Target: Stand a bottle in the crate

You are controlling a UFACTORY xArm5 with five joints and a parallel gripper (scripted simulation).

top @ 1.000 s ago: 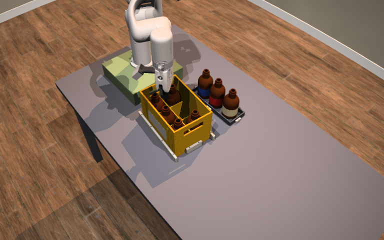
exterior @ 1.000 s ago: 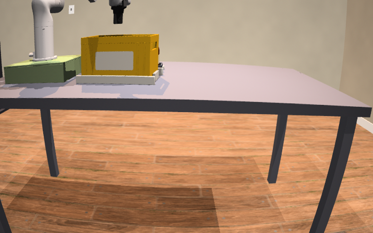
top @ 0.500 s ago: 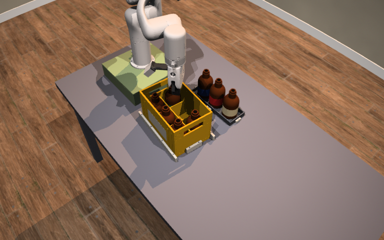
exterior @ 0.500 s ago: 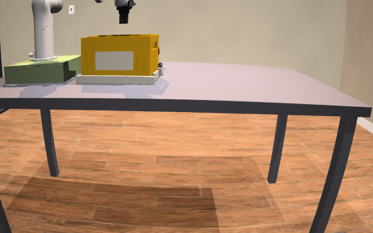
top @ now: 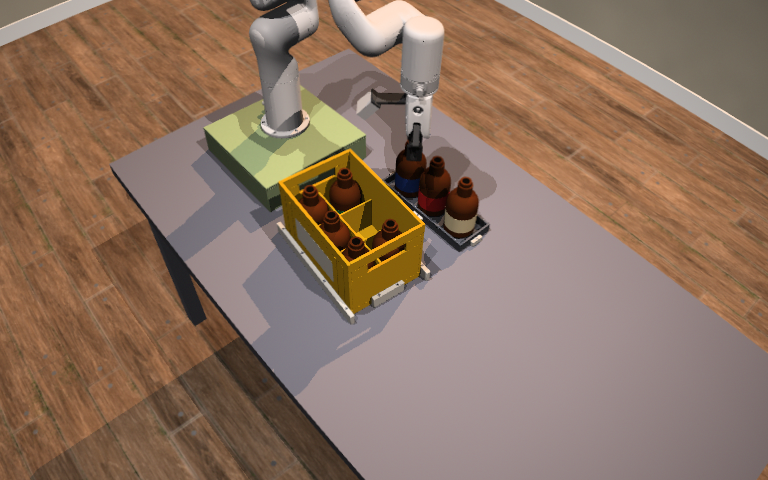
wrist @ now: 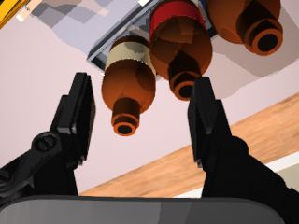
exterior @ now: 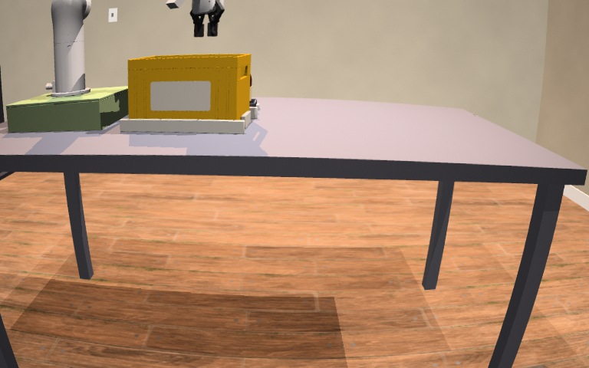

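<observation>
Right now my hand is 230 mm above the dark tray, 70 mm to the right of it and 10 mm short of it. The rest, counted from my hand: yellow crate: 170 mm to the right, 160 mm below.
</observation>
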